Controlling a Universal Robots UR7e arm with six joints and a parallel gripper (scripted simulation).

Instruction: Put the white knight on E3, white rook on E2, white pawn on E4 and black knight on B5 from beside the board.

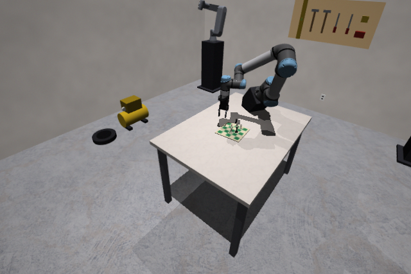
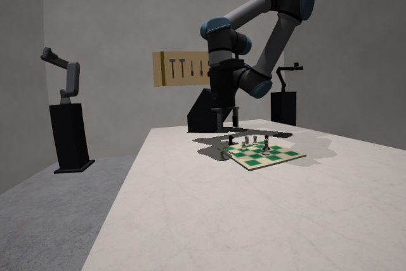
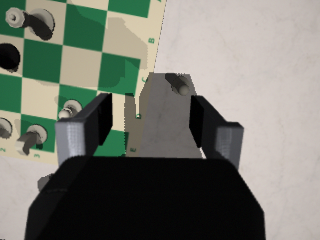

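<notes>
The cream chessboard is 10 mm behind my hand, 110 mm to the left of it and 110 mm below it.
</notes>
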